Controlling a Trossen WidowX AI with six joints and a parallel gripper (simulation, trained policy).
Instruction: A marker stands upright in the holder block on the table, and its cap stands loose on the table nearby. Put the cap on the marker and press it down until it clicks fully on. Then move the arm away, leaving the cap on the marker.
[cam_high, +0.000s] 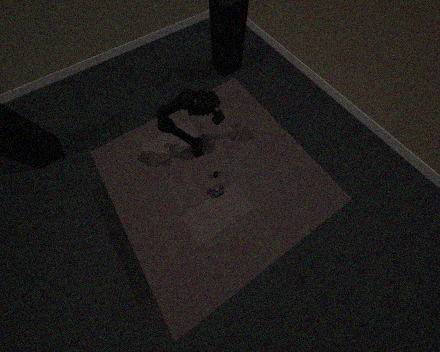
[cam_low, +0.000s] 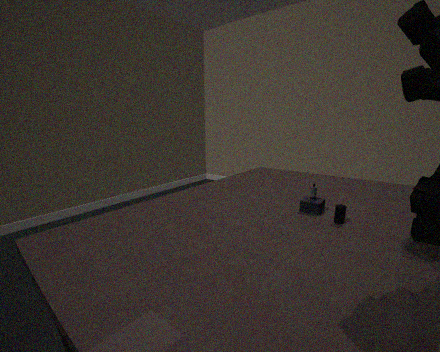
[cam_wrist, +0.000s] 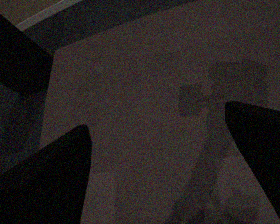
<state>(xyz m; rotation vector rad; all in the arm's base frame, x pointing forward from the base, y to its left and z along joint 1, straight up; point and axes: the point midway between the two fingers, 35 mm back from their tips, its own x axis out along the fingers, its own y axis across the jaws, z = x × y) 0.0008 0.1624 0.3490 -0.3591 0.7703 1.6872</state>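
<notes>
Now: the marker cap 230 mm ahead of my gripper tip, 180 mm to the right of it and 300 mm below it. The rest, counted from my gripper tip: holder block (330 mm ahead, 230 mm to the right, 310 mm below).
</notes>
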